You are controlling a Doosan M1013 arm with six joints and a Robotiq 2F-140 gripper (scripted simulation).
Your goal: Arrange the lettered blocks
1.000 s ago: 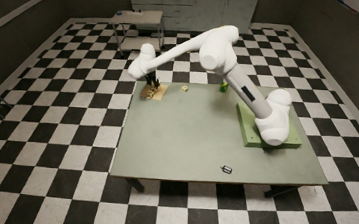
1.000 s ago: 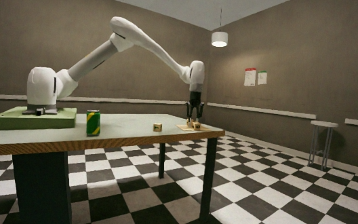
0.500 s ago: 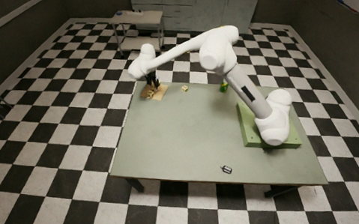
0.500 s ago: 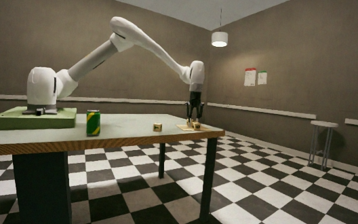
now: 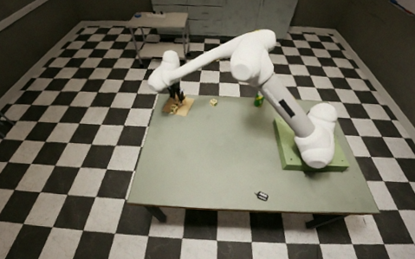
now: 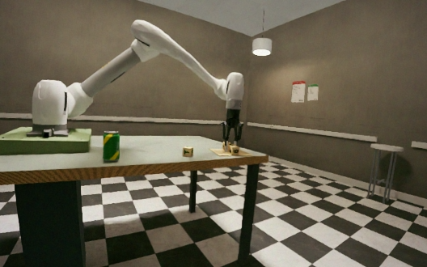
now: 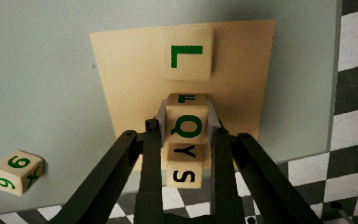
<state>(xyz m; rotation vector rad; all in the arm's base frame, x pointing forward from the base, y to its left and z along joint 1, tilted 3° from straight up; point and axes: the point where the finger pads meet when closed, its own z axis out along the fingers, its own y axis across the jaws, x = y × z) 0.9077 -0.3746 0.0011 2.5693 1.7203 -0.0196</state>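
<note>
The tan mat is 3 cm below my hand. The rest, counted from my hand: black object 52 cm behind, 74 cm to the left, 2 cm below; yellow can 65 cm behind, 1 cm to the left, 3 cm above.
</note>
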